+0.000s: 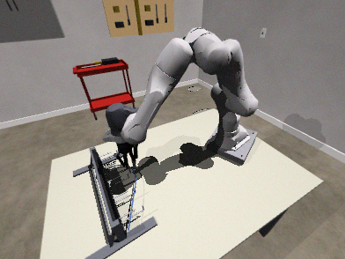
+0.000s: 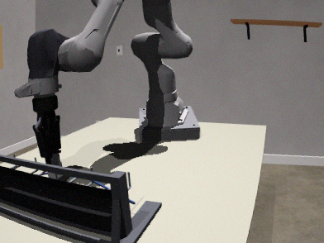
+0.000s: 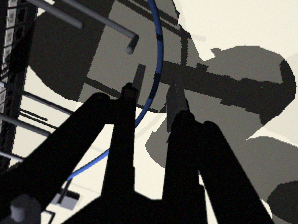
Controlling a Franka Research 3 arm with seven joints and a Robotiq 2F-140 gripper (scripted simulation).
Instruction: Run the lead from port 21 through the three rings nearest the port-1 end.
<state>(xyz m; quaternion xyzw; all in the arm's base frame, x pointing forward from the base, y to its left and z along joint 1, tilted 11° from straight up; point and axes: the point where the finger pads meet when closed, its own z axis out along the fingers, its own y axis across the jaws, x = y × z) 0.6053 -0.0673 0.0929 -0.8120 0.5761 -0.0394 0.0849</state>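
Right now the dark rack is 15 cm ahead of my hand, 8 cm to the left of it and 1 cm above it.
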